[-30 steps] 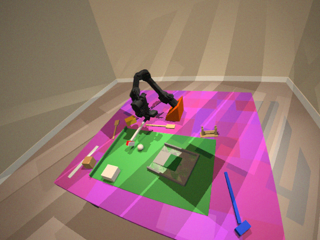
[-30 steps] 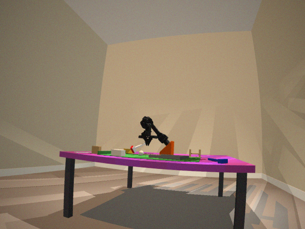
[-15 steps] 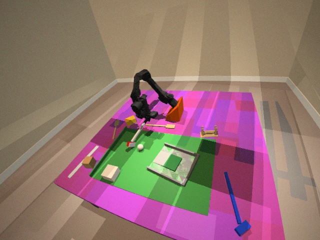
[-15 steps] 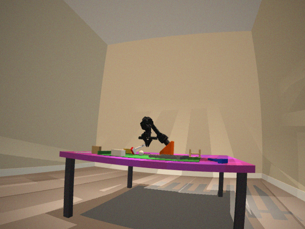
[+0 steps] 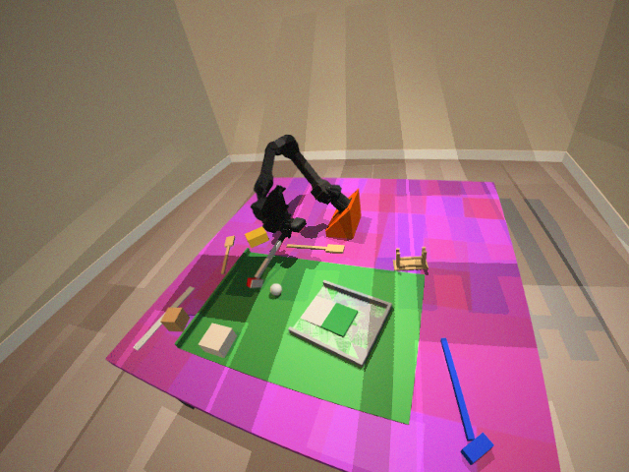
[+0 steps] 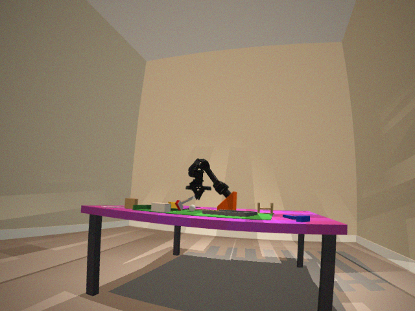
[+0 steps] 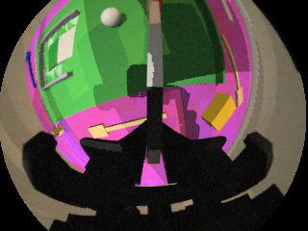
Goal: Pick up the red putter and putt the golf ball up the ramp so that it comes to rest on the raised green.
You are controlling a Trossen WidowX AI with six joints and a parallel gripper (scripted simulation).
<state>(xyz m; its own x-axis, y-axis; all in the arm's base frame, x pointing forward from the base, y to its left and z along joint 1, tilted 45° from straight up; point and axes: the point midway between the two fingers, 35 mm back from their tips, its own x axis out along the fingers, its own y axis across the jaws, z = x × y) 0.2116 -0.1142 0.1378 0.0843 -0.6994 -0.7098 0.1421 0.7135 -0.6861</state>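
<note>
Right now my gripper tip is 12 cm short of the red putter and 1 cm to the left of it. Also, from my gripper tip: yellow block 19 cm to the right, 5 cm below, 2 cm behind; then white golf ball 22 cm ahead, 6 cm to the left, 5 cm below; then green mat 27 cm ahead, 19 cm to the left, 7 cm below.
</note>
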